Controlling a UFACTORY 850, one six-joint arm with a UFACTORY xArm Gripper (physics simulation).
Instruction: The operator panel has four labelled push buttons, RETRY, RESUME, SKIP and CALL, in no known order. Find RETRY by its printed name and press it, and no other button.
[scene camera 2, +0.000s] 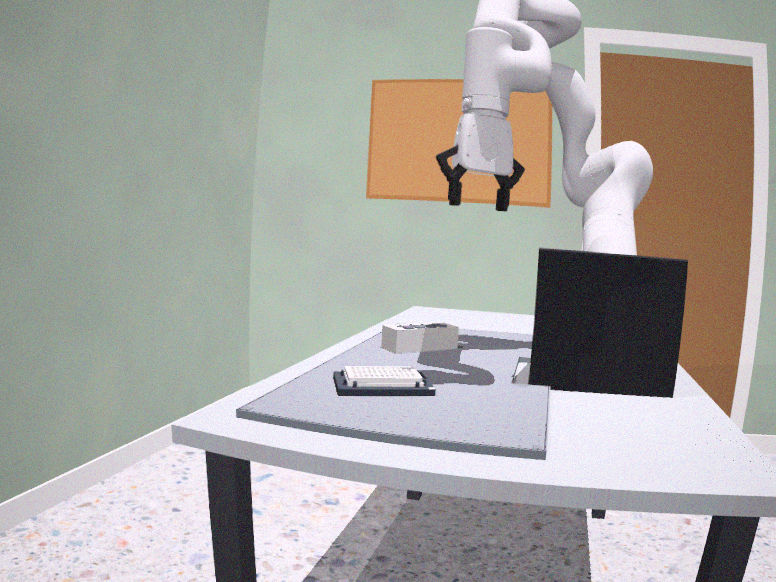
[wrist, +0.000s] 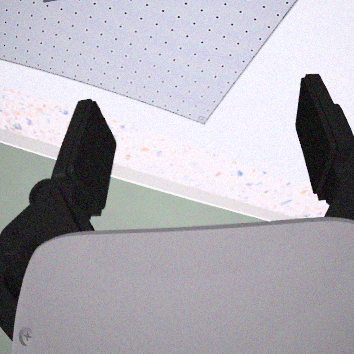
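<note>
My gripper (scene camera 2: 478, 205) (wrist: 199, 107) is open, with nothing between its fingers, high above the table. A beige box (scene camera 2: 404, 339) with dark, flat details on its top stands on the grey perforated board towards the back; it may be the operator panel, but I cannot tell. No button names can be read in scene camera 2, and the RETRY button cannot be made out. No buttons show in the wrist view, where a corner of the board appears beyond the fingers.
A white gridded block (scene camera 2: 383, 375) sits in a dark tray (scene camera 2: 385, 392) on the grey board (scene camera 2: 476, 419) (wrist: 150, 40). A large black upright panel (scene camera 2: 608, 322) stands at the right of the white table (scene camera 2: 626, 438), partly hiding a small pale object (scene camera 2: 521, 370).
</note>
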